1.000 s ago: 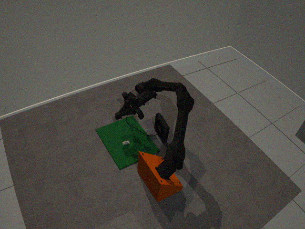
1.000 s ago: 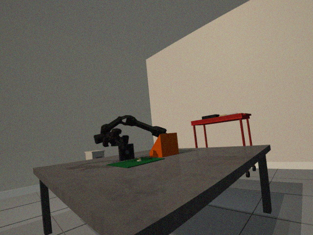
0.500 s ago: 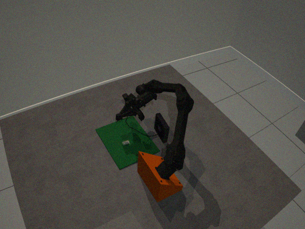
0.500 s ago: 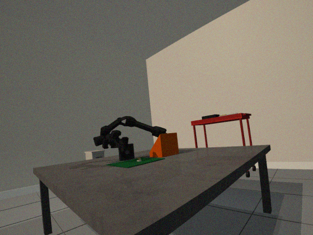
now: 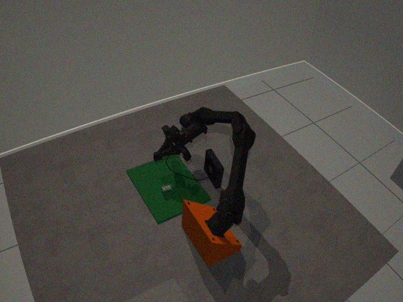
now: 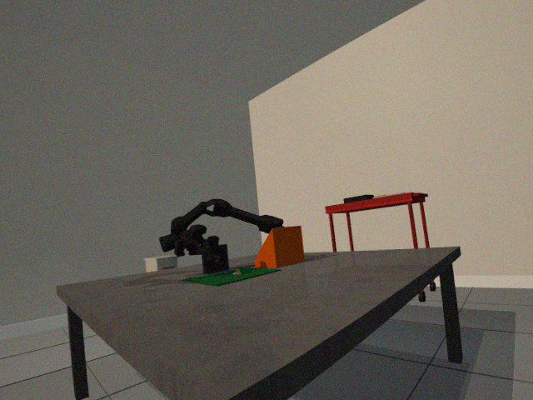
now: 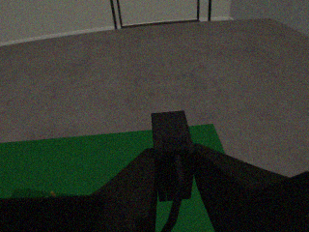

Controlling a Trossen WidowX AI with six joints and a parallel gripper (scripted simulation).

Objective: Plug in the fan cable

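Now: gripper tip 11 cm above the green board and 9 cm past it. From my gripper tip the other things lie so: black plug: 1 cm to the left, 1 cm below; then white-framed fan header: 11 cm behind, 10 cm below, 1 cm to the left; then black fan: 19 cm to the right, 12 cm behind, 4 cm below.
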